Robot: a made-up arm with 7 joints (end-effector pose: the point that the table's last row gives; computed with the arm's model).
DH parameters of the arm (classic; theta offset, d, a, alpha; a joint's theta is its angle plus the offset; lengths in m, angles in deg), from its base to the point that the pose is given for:
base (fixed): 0 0 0 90
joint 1: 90 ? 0 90
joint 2: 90 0 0 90
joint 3: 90 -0.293 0 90
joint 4: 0 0 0 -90
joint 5: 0 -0.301 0 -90
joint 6: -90 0 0 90
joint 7: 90 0 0 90
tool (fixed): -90 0 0 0
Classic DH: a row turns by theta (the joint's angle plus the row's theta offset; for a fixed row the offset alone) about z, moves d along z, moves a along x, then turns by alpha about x.
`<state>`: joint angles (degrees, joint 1 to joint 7).
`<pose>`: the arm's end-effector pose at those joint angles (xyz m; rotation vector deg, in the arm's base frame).
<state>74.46 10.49 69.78 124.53 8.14 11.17 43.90</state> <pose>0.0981 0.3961 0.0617 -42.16 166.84 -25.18</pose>
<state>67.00 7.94 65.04 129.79 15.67 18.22 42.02</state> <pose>0.1030 0.3665 0.0623 -29.33 174.75 -14.87</pose>
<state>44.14 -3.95 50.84 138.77 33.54 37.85 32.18</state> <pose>0.1436 0.2939 0.0319 -21.49 -157.15 3.20</pose>
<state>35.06 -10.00 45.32 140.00 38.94 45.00 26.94</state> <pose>0.1604 0.2696 0.0083 -38.30 -141.63 6.55</pose>
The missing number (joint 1, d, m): -0.145
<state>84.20 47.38 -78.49 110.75 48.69 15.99 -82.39</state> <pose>0.3331 0.0954 0.0226 39.50 -122.52 6.86</pose>
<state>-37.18 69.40 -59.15 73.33 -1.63 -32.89 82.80</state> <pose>-0.1029 0.4130 -0.3803 -96.25 39.57 -82.53</pose>
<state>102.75 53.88 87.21 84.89 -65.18 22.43 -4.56</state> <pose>-0.0553 0.5799 0.0025 63.40 -58.67 142.30</pose>
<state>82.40 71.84 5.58 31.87 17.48 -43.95 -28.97</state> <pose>0.1759 0.6711 0.1361 -85.89 133.69 -64.77</pose>
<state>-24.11 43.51 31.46 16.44 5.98 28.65 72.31</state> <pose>-0.0935 0.5777 -0.3868 -26.16 -2.70 35.58</pose>
